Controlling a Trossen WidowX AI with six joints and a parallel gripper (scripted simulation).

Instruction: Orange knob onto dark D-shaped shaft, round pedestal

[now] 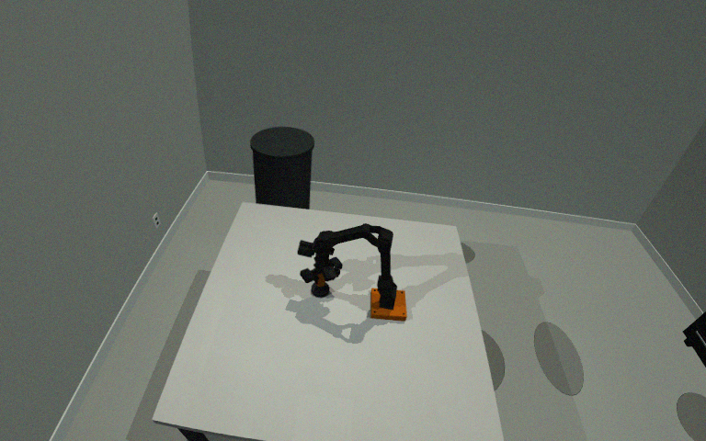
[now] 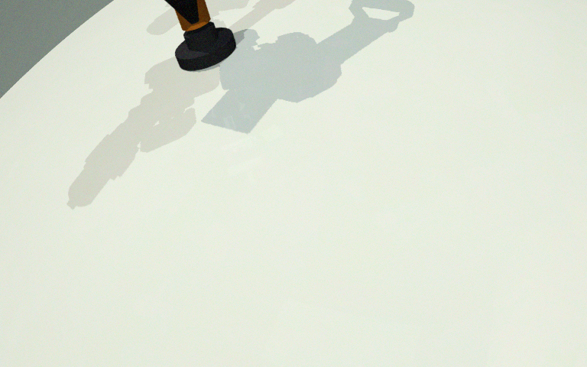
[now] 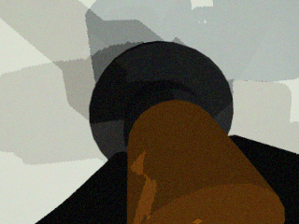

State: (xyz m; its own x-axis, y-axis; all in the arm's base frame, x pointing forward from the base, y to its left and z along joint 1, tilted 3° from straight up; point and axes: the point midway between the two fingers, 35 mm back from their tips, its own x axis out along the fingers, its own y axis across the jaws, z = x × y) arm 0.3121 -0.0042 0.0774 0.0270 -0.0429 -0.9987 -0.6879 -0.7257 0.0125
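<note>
My gripper tip is now 3 cm above the dark round pedestal. Also, from my gripper tip: orange knob 2 cm above.
</note>
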